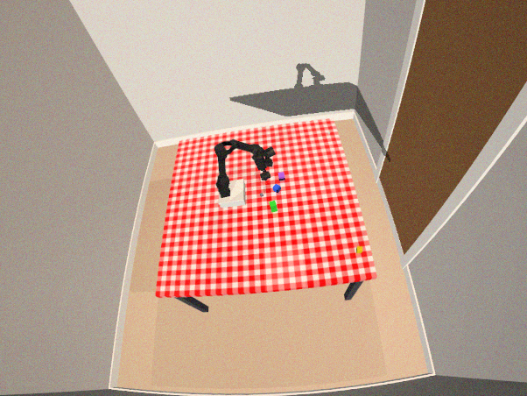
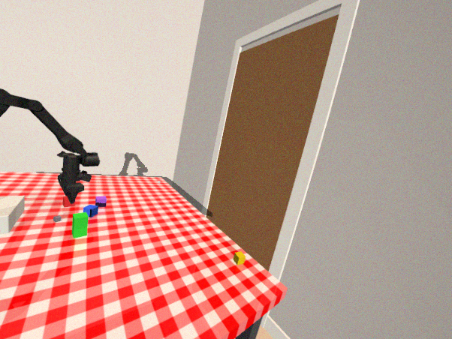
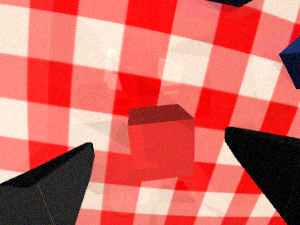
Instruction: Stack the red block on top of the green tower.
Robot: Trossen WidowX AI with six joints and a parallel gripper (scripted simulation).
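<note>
The red block lies 10 mm below my gripper tip. Round my gripper tip: blue block (120 mm to the right, 70 mm ahead, 10 mm below); then small grey block (140 mm to the right, 40 mm behind, 20 mm below); then purple block (120 mm ahead, 30 mm to the right, 10 mm below).
</note>
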